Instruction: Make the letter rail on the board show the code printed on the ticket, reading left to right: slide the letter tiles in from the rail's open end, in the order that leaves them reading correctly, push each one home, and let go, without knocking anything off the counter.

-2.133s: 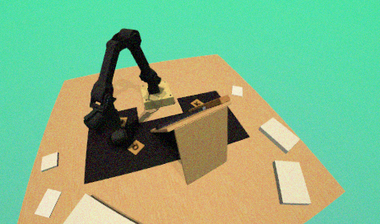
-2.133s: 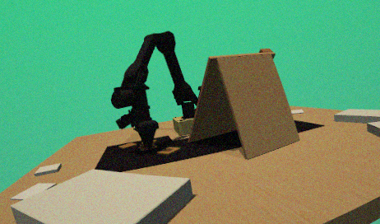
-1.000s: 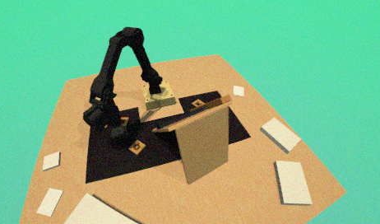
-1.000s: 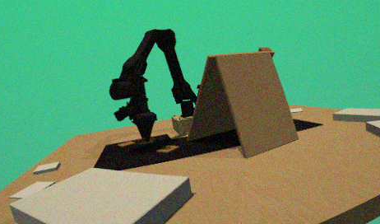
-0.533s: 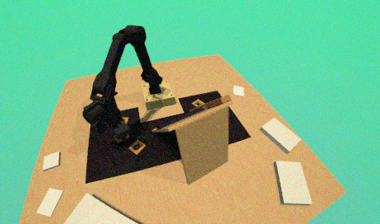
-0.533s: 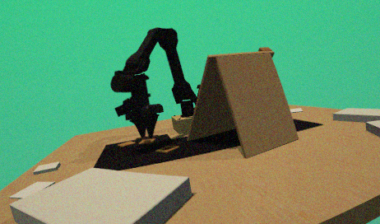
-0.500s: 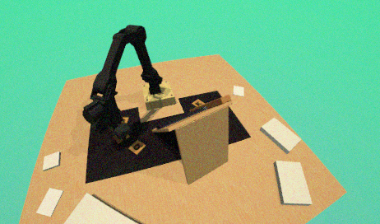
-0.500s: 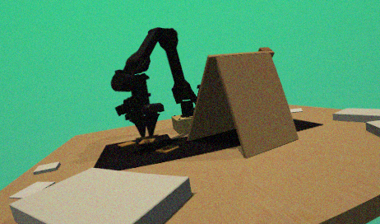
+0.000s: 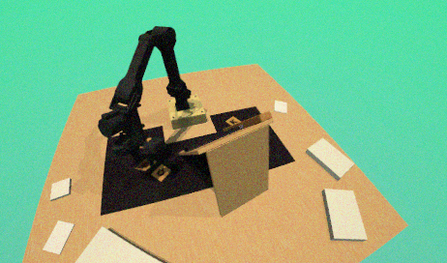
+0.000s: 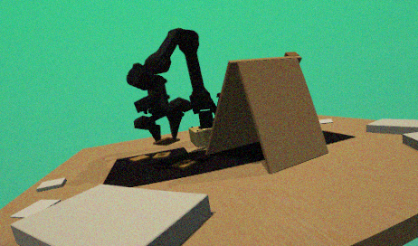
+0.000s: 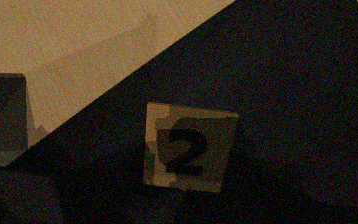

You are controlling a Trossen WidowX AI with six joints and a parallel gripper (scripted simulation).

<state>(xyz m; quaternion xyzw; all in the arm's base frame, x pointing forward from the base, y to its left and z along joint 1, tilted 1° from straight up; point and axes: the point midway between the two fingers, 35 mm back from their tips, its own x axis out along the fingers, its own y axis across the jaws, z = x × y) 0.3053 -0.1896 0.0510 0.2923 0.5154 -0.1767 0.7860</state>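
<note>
The white ticket lies 20 mm behind my gripper tip, 210 mm to the left of it and 10 mm above it. The rest, counted from my gripper tip: black mat 120 mm behind, 190 mm to the left, 80 mm below.
</note>
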